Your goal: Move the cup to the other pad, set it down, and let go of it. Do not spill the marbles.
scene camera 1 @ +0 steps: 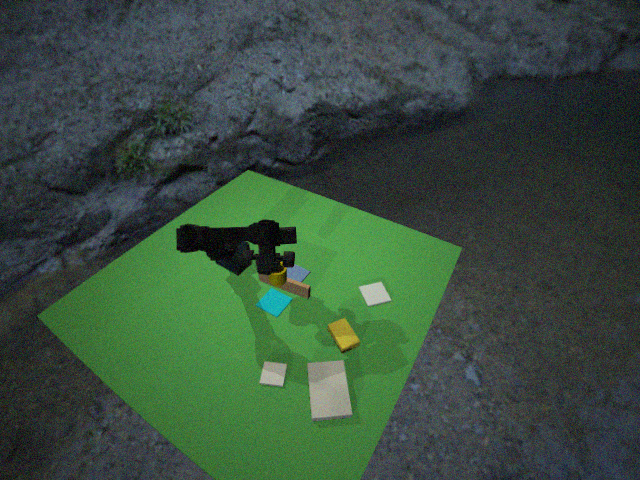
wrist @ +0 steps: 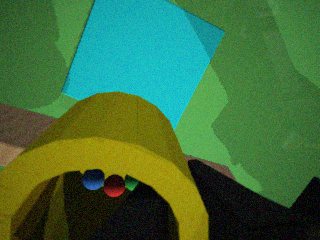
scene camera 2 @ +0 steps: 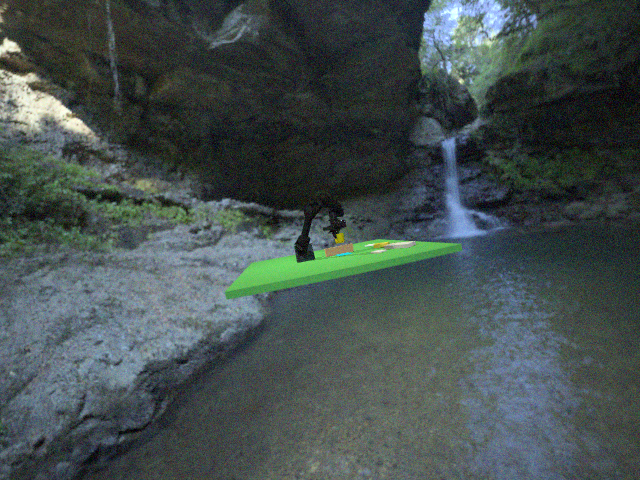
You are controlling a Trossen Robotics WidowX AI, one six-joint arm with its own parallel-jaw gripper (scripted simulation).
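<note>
There's my gripper, which I can see in the wrist view too, and I'm also seeing a yellow cup, a beige slab and a cyan pad.
</note>
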